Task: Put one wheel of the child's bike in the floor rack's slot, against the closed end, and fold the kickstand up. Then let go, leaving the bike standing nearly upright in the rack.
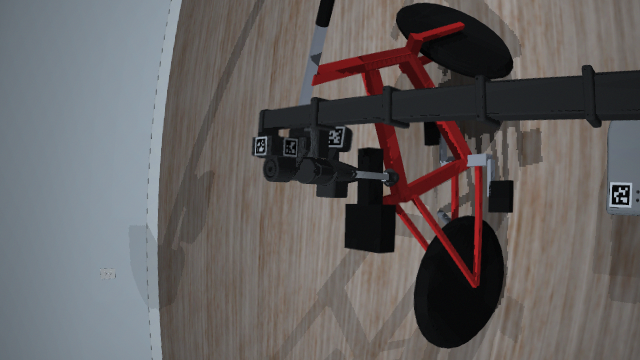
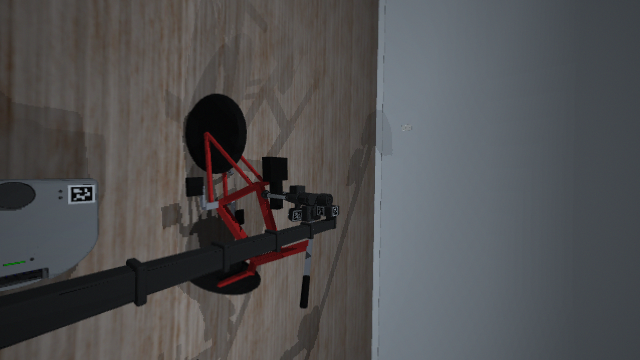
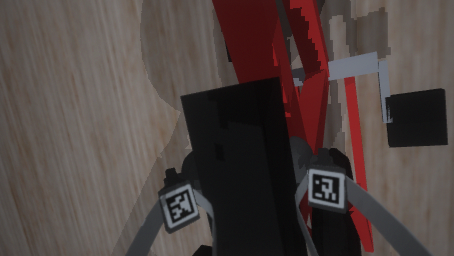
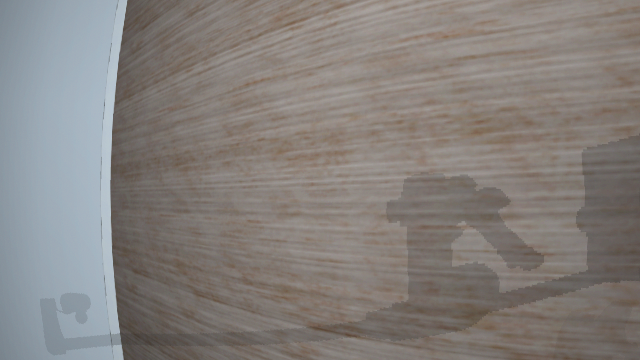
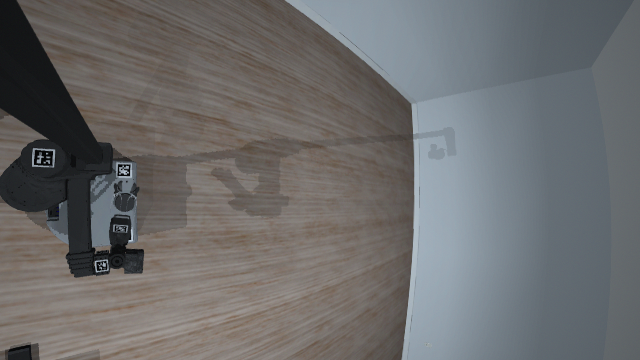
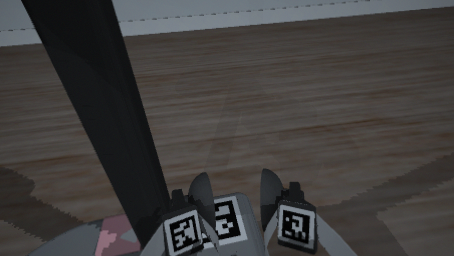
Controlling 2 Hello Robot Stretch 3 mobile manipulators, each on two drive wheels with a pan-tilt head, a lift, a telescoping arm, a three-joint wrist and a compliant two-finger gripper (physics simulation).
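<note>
The child's bike has a red frame (image 1: 391, 146) (image 2: 266, 210) (image 3: 252, 40), a rear wheel (image 1: 450, 305) (image 2: 220, 117) and a front wheel (image 1: 477, 52) (image 2: 242, 284). r1's gripper (image 1: 389, 177) (image 2: 267, 194) (image 3: 246, 157) is shut on the narrow front of the black saddle (image 1: 367, 230) (image 2: 275, 169) (image 3: 240, 112), one finger on each side. A short grey rod (image 1: 443, 217), possibly the kickstand, shows by the rear wheel; its position is unclear. r2's gripper (image 5: 127, 189) (image 6: 236, 193) is open and empty above r2's own base. A dark piece (image 5: 20, 352), possibly the rack, is cut off at the bottom left edge.
r1's arm (image 1: 435, 101) (image 2: 180, 259) crosses over the bike. r1's base (image 1: 622, 155) (image 2: 45, 225) stands beside it. A handlebar grip (image 1: 325, 12) (image 2: 304, 291) points away from the frame. A wall (image 1: 75, 150) (image 2: 500, 200) rises on the bike's far side. r2's mast (image 6: 100, 110) is close beside its gripper.
</note>
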